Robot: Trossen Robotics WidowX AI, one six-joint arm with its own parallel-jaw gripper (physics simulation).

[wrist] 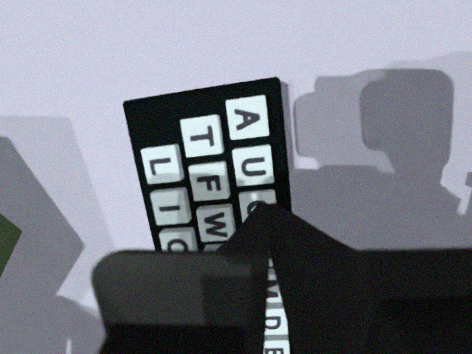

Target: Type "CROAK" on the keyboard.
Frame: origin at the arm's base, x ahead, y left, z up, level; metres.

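Seen in the pictures: gripper, fingertip midpoint: (267, 213).
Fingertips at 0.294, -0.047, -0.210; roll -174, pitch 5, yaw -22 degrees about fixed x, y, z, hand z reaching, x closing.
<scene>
Offsets run from my fingertips to a thing's top centre, as dx, dy, dz. Level surfaces: height alone.
The black keyboard @(-0.036, -0.041, +0.001) (155, 117) with pale square keys lies at an angle in the wrist view, its letters turned sideways. The A key @(+0.007, +0.042, +0.001) (237, 129) is near its top right corner, with U @(+0.002, +0.022, +0.001) (240, 157) below it. The C key @(-0.003, +0.003, +0.000) (249, 196) is partly covered by my fingertips. The O key @(-0.046, -0.002, +0.001) (187, 237) shows at the lower left, cut off by a finger. T, F, W, L and I also show. My gripper (267, 213) is shut and empty, its tips over the C key; I cannot tell whether they touch it. The R and K keys cannot be made out.
A green object (7, 245) shows at the left edge. The keyboard lies on a pale surface @(dz -0.016) (175, 40). Grey shadows fall on the surface to the right and left of the keyboard. More keys, including D @(-0.019, -0.056, +0.001) (278, 321), show through the narrow gap between the dark fingers.
</scene>
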